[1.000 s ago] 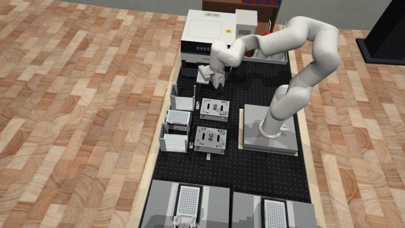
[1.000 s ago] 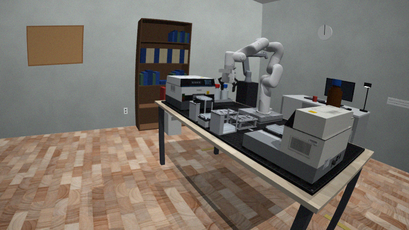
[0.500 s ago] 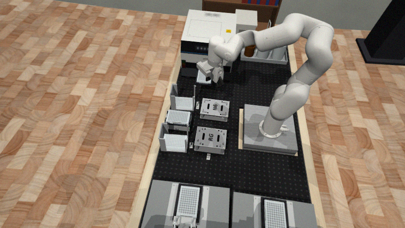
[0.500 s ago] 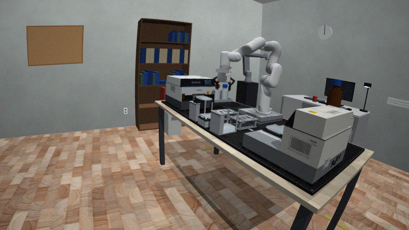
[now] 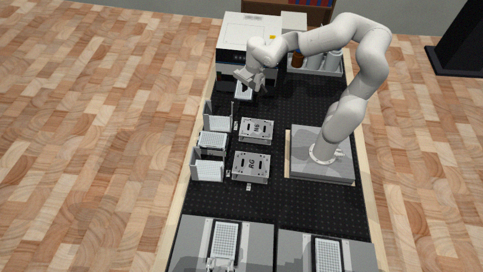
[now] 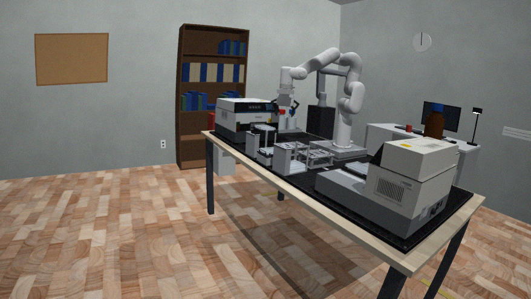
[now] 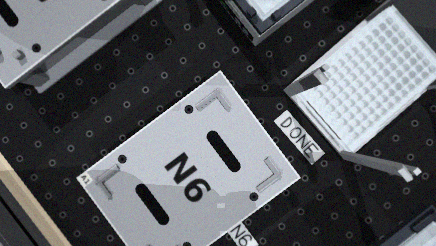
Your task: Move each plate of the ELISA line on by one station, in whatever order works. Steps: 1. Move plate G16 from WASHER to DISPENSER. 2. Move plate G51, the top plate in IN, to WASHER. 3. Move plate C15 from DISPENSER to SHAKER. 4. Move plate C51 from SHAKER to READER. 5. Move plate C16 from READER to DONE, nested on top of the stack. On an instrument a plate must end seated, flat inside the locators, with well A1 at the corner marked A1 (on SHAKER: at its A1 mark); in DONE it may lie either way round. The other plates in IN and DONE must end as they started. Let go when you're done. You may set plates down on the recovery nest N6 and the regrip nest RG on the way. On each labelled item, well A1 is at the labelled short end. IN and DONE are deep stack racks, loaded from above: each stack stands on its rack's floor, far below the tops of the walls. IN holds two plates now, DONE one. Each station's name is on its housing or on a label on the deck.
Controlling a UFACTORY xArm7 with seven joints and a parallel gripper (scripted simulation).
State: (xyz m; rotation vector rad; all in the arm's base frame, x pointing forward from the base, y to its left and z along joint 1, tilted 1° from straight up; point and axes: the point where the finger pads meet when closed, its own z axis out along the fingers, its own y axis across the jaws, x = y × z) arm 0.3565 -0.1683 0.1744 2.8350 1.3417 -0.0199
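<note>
Now: the dark pull-out tray 5 cm ahead of my hand, 13 cm to the right of it and 11 cm below it.
</note>
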